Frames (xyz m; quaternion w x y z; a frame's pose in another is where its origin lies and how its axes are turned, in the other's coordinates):
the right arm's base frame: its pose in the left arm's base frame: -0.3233 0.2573 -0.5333 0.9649 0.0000 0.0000 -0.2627
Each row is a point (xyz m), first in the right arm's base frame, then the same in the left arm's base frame.
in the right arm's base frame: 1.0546 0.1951 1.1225
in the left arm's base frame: 0.6847 -0.1091 0.5892
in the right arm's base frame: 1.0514 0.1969 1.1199
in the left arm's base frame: 0.6828 -0.1060 0.5866
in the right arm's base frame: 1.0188 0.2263 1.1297
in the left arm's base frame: 0.6696 -0.0641 0.5964
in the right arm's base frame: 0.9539 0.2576 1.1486
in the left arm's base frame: 0.6295 -0.0042 0.6153
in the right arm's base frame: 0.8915 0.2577 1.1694
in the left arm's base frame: 0.5758 0.0275 0.6361
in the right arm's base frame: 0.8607 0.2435 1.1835
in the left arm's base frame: 0.5420 0.0309 0.6502
